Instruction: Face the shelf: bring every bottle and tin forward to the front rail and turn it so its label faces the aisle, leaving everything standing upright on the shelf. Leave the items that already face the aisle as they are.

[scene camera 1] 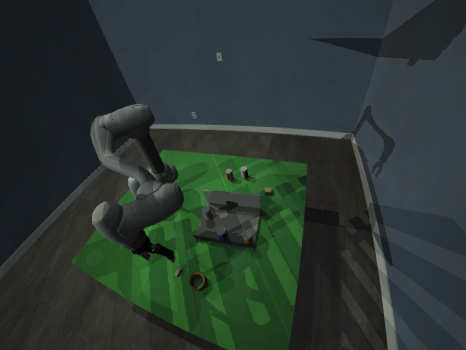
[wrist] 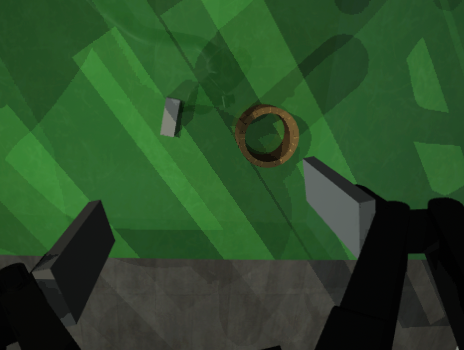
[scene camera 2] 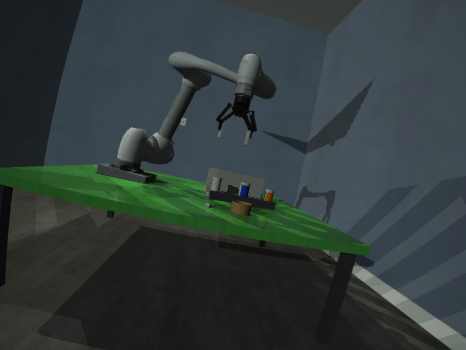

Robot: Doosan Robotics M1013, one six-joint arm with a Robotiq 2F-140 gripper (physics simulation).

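Places are measured from the arm's base along level axes (x back, y right, z up), in centimetres.
Where they show: gripper, fingertip midpoint: [scene camera 1: 161, 258] [wrist: 207, 200] [scene camera 2: 232, 141]; arm's base, origin of the base link: [scene camera 2: 126, 169].
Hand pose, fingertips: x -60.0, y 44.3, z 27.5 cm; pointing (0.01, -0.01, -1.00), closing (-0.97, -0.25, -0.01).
Each offset is from my fingertips to the centre of the thing. "spot": to the spot under its first point.
The low shelf [scene camera 1: 210, 240] [scene camera 2: 255, 201] has a dark front rail and a pale back panel. A blue container with a pale top @(dx -15.7, dy -30.5, dz -24.6 cm) [scene camera 1: 222, 234] [scene camera 2: 244, 190] stands upright at the middle of the rail. An orange container with a pale top @(spot: dx -33.0, dy -29.5, dz -22.9 cm) [scene camera 1: 248, 240] [scene camera 2: 269, 195] stands upright at the rail's right end. A plain grey-white tin @(dx +0.8, dy -42.4, dz -25.1 cm) [scene camera 1: 207, 212] [scene camera 2: 216, 184] stands upright on the left, set back from the rail; no coloured label shows on it. My gripper [scene camera 1: 160, 257] [scene camera 2: 233, 137] [wrist: 207, 200] is open and empty, high above the table in front of the shelf's left side.
A brown ring @(dx -10.3, dy +0.6, dz -29.6 cm) [scene camera 1: 191, 282] [scene camera 2: 241, 208] [wrist: 293, 135] and a small grey block @(dx +5.2, dy -1.0, dz -31.5 cm) [scene camera 1: 178, 272] [scene camera 2: 208, 205] [wrist: 171, 118] lie in front of the shelf. Two red-and-white cans @(dx -1.8, dy -84.1, dz -27.3 cm) [scene camera 1: 230, 175] @(dx -13.5, dy -88.4, dz -27.2 cm) [scene camera 1: 244, 173] stand behind it. A yellowish block @(dx -36.2, dy -74.9, dz -30.2 cm) [scene camera 1: 268, 191] lies behind its right side.
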